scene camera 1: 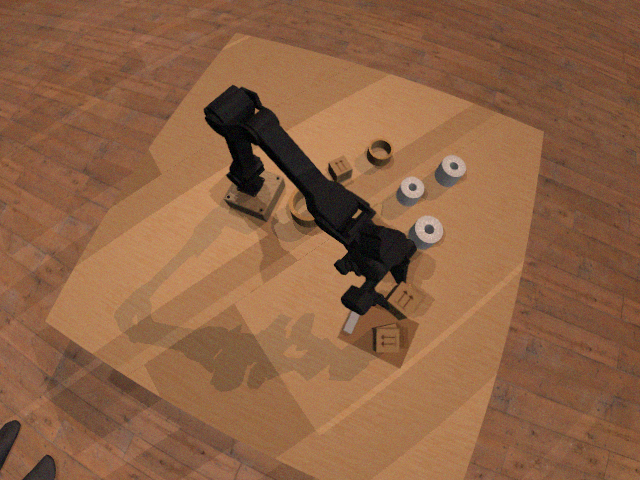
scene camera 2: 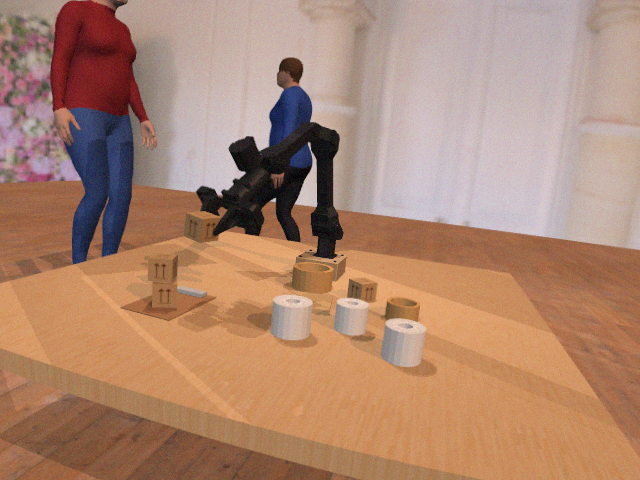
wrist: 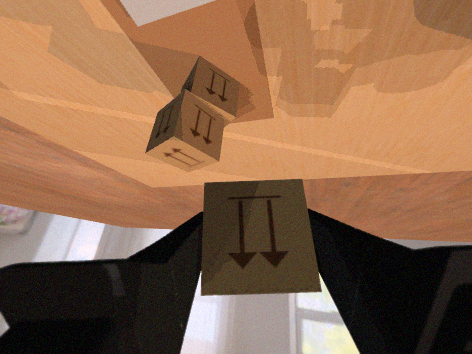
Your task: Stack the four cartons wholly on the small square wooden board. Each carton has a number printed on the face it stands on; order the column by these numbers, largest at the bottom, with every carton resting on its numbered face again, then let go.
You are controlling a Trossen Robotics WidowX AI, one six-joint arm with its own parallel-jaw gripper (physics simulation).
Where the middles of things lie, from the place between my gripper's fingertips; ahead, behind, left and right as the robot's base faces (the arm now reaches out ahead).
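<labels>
Flat grey slab (scene camera 2: pixel 188 299): my hand is 170 mm above it, 70 mm to the left of it and 20 mm short of it.
</labels>
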